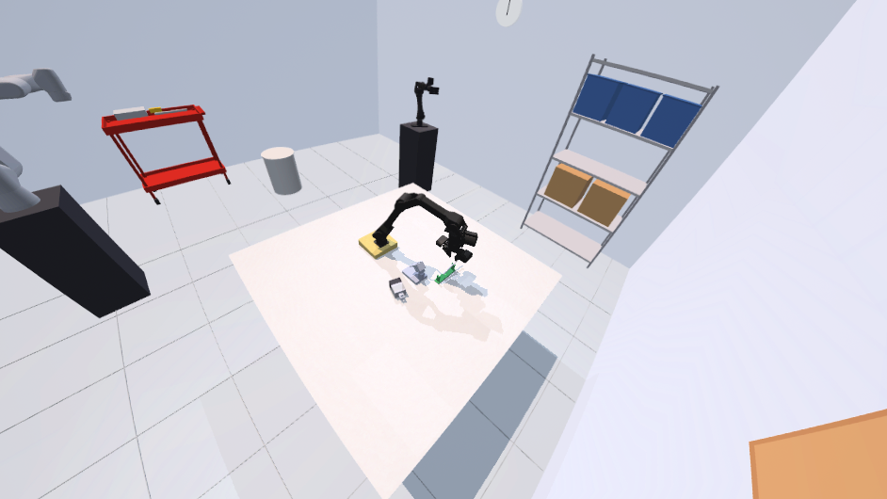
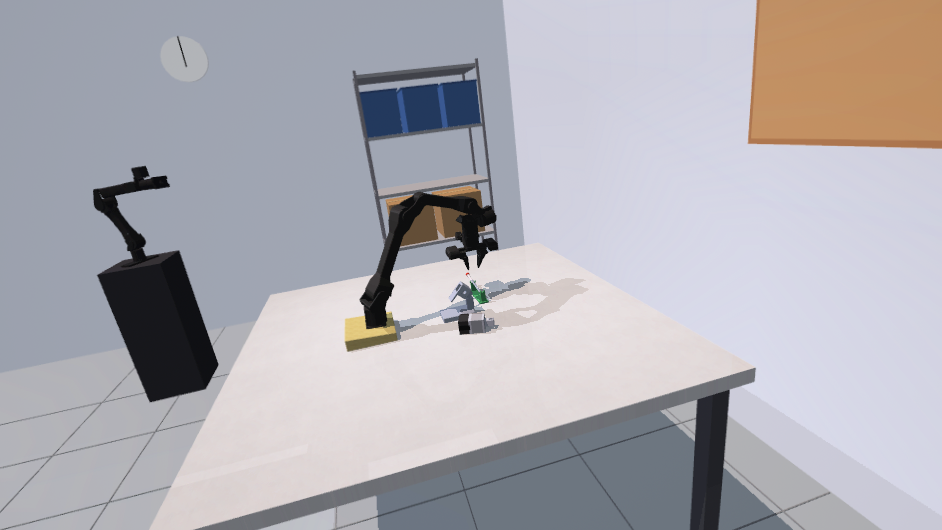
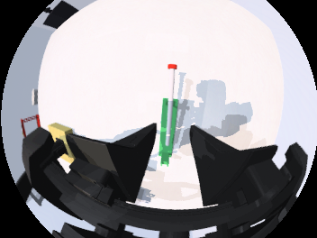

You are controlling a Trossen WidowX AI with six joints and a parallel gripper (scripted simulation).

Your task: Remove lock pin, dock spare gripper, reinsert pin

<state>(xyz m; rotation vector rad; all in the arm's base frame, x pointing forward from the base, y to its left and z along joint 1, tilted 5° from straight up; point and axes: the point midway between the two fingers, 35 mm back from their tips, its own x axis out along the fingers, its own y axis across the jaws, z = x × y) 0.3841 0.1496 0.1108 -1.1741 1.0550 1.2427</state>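
My gripper tip is 8 cm above the green cradle and 4 cm to the left of it. Round my gripper tip: grey mount (15 cm to the right, 10 cm behind, 5 cm below); then spare gripper (29 cm to the right, 9 cm behind, 8 cm below).
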